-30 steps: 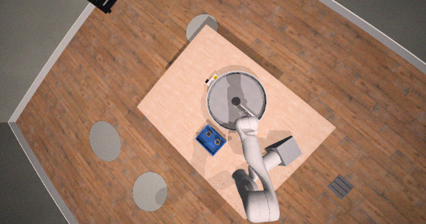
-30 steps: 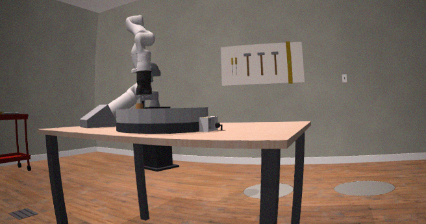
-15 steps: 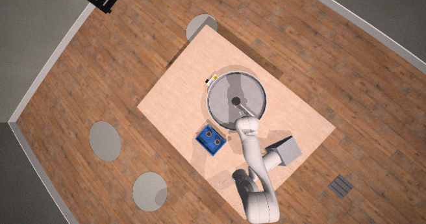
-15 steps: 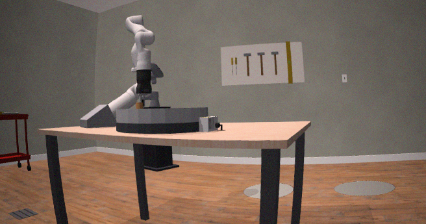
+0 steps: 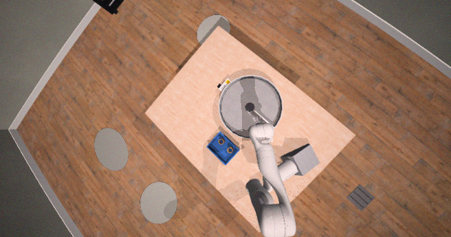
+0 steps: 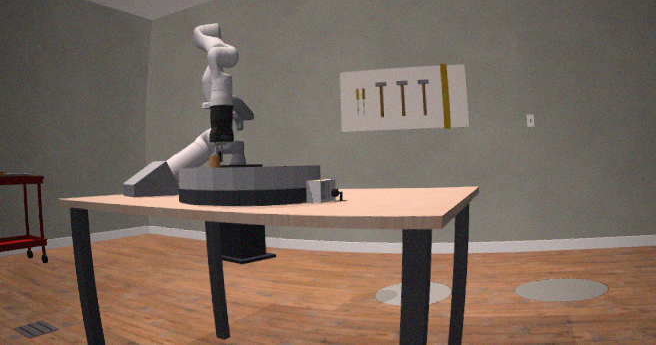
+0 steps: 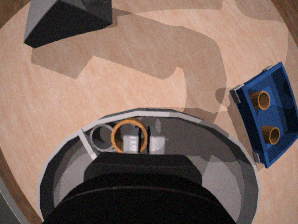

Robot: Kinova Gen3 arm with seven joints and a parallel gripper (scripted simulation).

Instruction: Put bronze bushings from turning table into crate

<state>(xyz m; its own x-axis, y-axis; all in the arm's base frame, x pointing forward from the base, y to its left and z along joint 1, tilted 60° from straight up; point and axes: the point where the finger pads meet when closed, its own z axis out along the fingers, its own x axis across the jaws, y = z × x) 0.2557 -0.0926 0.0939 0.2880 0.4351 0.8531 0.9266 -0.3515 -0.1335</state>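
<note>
Now: the blue crate 28 cm to the left of my hand, 11 cm below it and 5 cm ahead of it. The rest, counted from my hand: grey turning table: 18 cm ahead, 8 cm below, 4 cm to the right.
</note>
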